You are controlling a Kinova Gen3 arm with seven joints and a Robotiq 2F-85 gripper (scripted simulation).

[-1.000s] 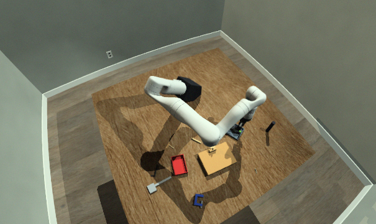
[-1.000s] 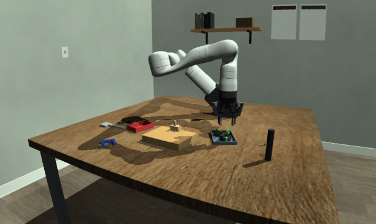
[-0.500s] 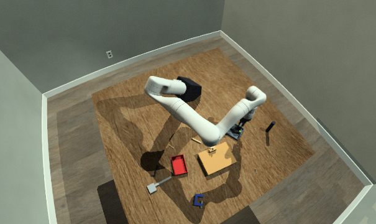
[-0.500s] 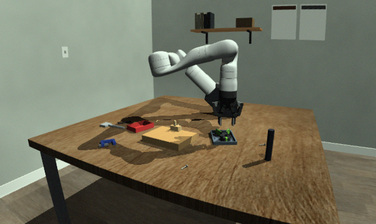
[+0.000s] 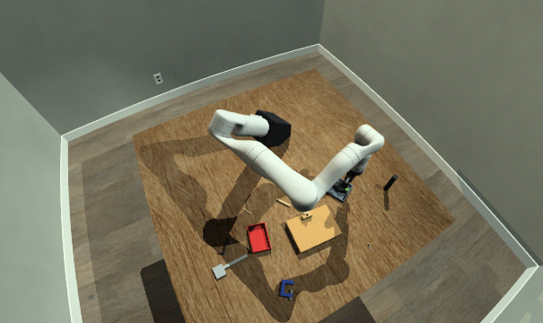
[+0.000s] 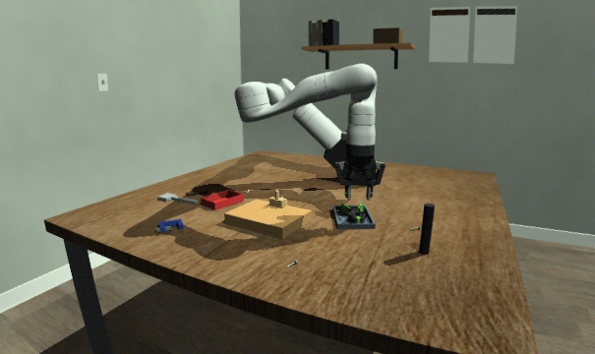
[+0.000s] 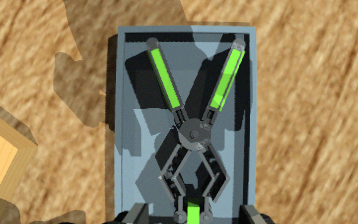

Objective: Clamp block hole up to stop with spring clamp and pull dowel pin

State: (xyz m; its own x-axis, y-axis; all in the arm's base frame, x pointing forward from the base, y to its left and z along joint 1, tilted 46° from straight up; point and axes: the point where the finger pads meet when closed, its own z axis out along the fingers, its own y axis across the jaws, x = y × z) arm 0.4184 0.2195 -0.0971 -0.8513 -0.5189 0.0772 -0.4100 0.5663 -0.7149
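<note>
My hand is 9 cm above the blue-grey tray, 4 cm past it and 3 cm to the left of it. Also, from my hand: small wooden block 24 cm to the right, 5 cm below, 4 cm ahead; dowel pin 24 cm to the right, 4 cm ahead, 3 cm below; black cylinder 20 cm to the left, 10 cm ahead, 3 cm below.
</note>
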